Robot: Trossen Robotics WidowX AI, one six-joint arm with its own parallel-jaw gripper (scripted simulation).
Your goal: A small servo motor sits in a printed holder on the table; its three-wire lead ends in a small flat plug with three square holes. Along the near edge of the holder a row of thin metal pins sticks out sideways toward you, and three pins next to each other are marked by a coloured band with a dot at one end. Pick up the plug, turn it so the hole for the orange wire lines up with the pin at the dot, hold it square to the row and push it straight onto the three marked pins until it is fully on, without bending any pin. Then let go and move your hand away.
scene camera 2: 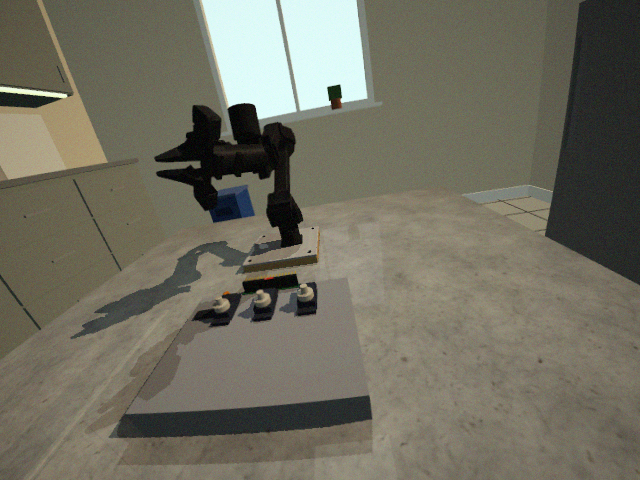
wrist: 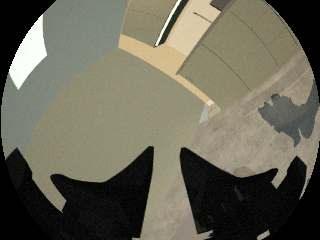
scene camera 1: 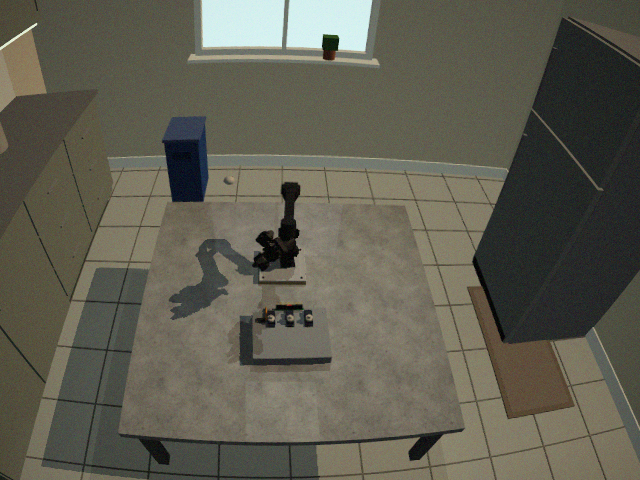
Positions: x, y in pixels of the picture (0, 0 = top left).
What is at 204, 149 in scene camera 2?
My gripper.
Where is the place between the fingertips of my gripper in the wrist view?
At 167, 151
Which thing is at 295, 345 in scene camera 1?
A grey printed holder.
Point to a grey printed holder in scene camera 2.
At 292, 371
